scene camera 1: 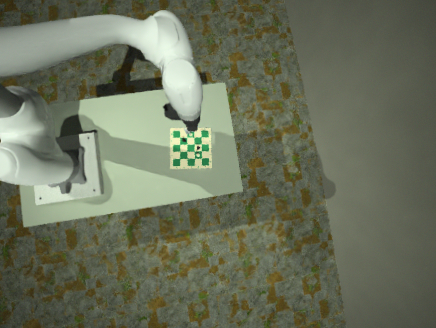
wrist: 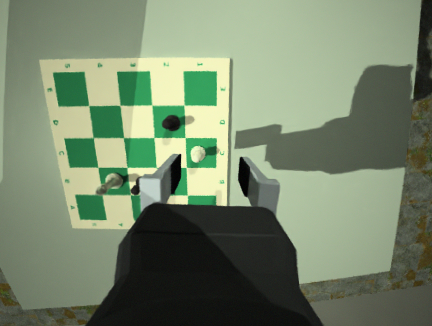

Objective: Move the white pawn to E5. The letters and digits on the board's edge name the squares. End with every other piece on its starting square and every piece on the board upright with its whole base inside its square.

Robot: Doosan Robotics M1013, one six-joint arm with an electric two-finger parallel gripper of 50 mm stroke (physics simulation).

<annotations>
chessboard: scene camera 1; wrist
same spot on chessboard: (scene camera 1: 182, 154) = (wrist: 109, 116)
</annotations>
